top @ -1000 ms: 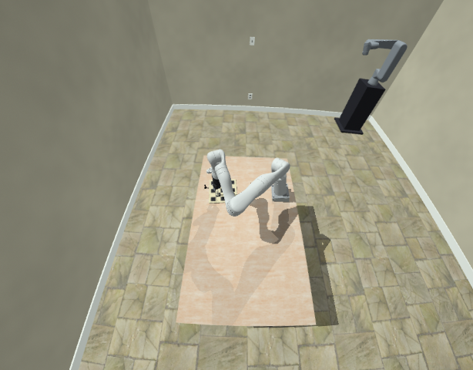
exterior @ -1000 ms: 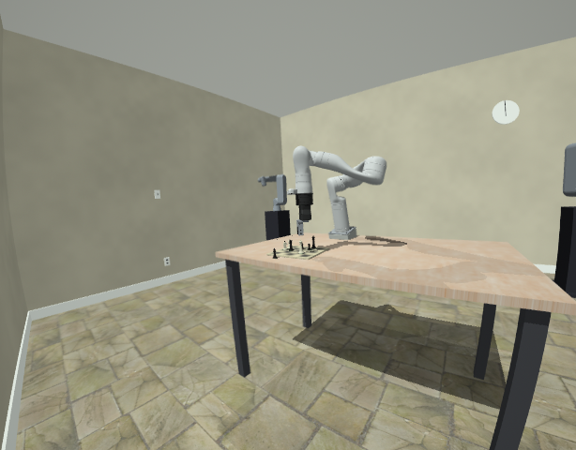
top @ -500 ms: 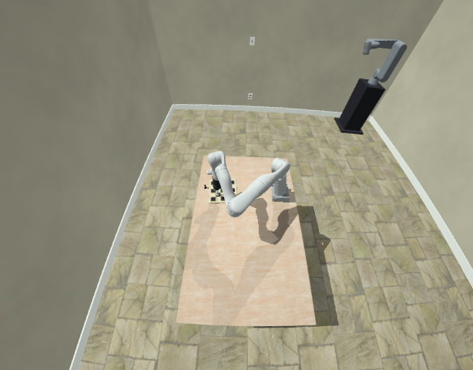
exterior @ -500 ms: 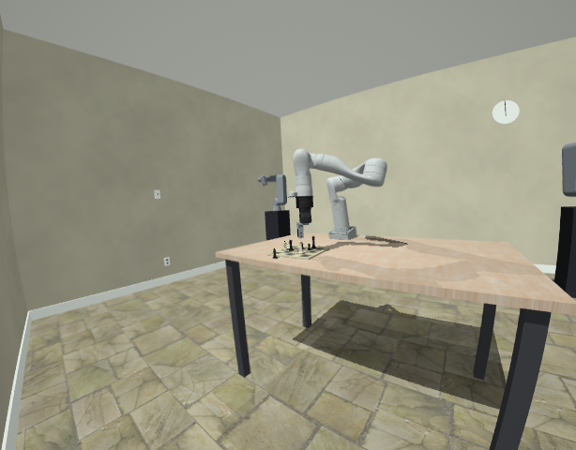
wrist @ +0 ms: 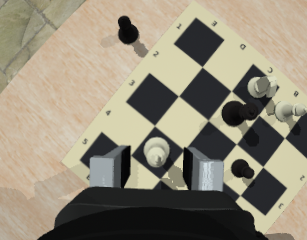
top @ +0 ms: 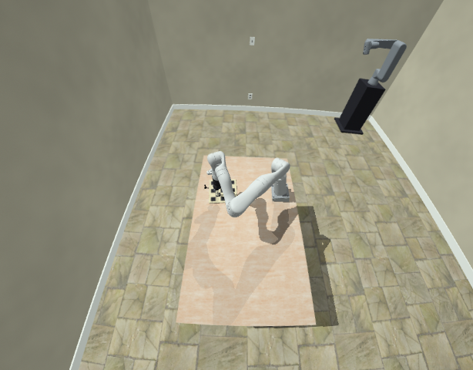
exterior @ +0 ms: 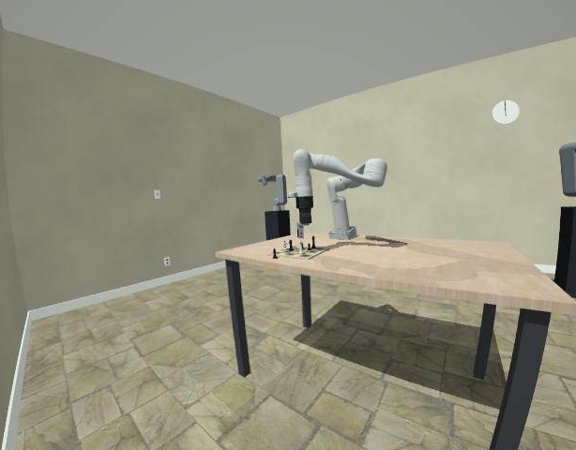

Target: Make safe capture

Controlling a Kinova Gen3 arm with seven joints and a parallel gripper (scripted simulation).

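The white chess piece lies 6 cm below my hand. Round my hand: white piece: 3 cm behind, 12 cm to the right, 7 cm below; then chessboard: 4 cm behind, 4 cm to the right, 9 cm below.
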